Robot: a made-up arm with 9 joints. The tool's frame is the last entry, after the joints.
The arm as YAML. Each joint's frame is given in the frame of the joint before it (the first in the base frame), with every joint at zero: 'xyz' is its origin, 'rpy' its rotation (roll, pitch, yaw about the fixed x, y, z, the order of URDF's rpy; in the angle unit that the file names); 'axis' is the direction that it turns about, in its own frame. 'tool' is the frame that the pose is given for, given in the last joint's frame.
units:
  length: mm
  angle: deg
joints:
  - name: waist
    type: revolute
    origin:
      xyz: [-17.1, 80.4, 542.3]
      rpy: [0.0, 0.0, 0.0]
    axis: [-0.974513, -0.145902, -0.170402]
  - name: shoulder
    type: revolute
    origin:
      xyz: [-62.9, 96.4, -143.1]
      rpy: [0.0, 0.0, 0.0]
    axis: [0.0, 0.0, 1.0]
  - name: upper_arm
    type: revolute
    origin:
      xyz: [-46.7, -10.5, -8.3]
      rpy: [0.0, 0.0, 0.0]
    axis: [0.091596, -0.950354, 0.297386]
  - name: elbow
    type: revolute
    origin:
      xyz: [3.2, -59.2, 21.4]
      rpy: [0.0, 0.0, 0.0]
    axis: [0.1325, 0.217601, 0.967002]
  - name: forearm
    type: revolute
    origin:
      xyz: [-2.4, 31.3, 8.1]
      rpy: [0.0, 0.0, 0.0]
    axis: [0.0, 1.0, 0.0]
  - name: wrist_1
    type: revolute
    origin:
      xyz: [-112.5, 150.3, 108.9]
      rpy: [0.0, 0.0, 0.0]
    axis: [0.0, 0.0, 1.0]
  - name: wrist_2
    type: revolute
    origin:
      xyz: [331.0, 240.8, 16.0]
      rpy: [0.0, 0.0, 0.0]
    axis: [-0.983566, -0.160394, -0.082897]
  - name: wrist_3
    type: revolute
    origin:
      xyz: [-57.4, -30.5, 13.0]
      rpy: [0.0, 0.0, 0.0]
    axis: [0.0, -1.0, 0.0]
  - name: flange
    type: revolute
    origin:
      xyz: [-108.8, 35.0, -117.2]
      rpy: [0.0, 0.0, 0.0]
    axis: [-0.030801, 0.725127, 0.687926]
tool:
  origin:
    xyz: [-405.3, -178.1, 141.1]
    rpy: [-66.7, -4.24, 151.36]
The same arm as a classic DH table. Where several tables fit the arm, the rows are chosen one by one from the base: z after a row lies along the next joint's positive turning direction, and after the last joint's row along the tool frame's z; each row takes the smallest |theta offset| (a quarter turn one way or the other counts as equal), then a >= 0, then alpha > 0; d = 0 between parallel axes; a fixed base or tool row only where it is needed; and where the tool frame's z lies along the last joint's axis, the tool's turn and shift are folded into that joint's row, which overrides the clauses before.
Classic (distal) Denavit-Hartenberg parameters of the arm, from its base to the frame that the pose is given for. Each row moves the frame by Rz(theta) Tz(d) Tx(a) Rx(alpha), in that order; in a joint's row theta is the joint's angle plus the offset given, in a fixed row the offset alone. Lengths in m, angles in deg.
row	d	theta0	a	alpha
base (fixed)	0.5432	-81.49	-0.082	99.81
waist	0.0537	0	-0.1047	-99.81
shoulder	-0.145	86.99	-0.0475	72.7
upper_arm	0.0689	-8.83	-0.0029	-84.67
elbow	0.0103	-2.9	-0.0035	-77.43
forearm	0.1799	-7.8	-0.1125	90
wrist_1	0.0945	-80.74	-0.1844	94.76
wrist_2	-0.3099	-89.23	-0.0178	-80.77
wrist_3	-0.1318	87.75	-0.1139	-136.48
flange	-0.0576	-24.65	-0.263	108.09
tool (fixed)	0.4025	153.48	0	0

